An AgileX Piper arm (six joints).
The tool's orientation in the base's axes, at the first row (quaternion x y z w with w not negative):
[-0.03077, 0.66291, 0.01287, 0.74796]
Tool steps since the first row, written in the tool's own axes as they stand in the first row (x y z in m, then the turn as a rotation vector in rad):
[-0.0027, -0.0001, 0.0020, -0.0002, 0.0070, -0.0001]
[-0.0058, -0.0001, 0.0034, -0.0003, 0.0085, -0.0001]
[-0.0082, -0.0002, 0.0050, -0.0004, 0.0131, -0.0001]
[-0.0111, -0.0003, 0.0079, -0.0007, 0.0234, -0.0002]
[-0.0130, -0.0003, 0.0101, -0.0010, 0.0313, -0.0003]
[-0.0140, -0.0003, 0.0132, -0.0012, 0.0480, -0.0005]
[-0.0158, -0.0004, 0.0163, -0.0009, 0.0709, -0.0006]
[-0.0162, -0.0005, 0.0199, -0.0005, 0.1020, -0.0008]
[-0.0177, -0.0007, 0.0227, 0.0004, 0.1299, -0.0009]
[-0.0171, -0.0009, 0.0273, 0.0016, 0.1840, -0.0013]
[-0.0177, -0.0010, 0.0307, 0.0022, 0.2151, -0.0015]
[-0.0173, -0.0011, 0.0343, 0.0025, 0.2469, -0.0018]
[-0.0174, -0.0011, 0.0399, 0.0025, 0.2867, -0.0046]
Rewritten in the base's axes. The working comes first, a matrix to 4 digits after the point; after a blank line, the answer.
The tool's axes in the first row as the columns of a matrix, in the base's axes (used below as rounded here):
[0.1208, -0.0600, 0.9909]
[-0.0215, 0.9978, 0.0631]
[-0.9924, -0.0290, 0.1192]

[0.0017, 0.0001, 0.0029, -0.0005, 0.0070, 0.0000]
[0.0027, 0.0002, 0.0062, -0.0006, 0.0085, 0.0000]
[0.0040, 0.0003, 0.0087, -0.0009, 0.0131, 0.0000]
[0.0065, 0.0004, 0.0120, -0.0017, 0.0234, 0.0000]
[0.0085, 0.0006, 0.0141, -0.0023, 0.0312, 0.0000]
[0.0114, 0.0008, 0.0155, -0.0035, 0.0479, -0.0003]
[0.0143, 0.0010, 0.0176, -0.0050, 0.0707, -0.0012]
[0.0178, 0.0011, 0.0185, -0.0070, 0.1017, -0.0026]
[0.0204, 0.0011, 0.0203, -0.0086, 0.1295, -0.0043]
[0.0250, 0.0012, 0.0203, -0.0121, 0.1835, -0.0071]
[0.0283, 0.0013, 0.0213, -0.0141, 0.2145, -0.0086]
[0.0320, 0.0014, 0.0213, -0.0163, 0.2462, -0.0099]
[0.0375, 0.0018, 0.0221, -0.0215, 0.2857, -0.0113]

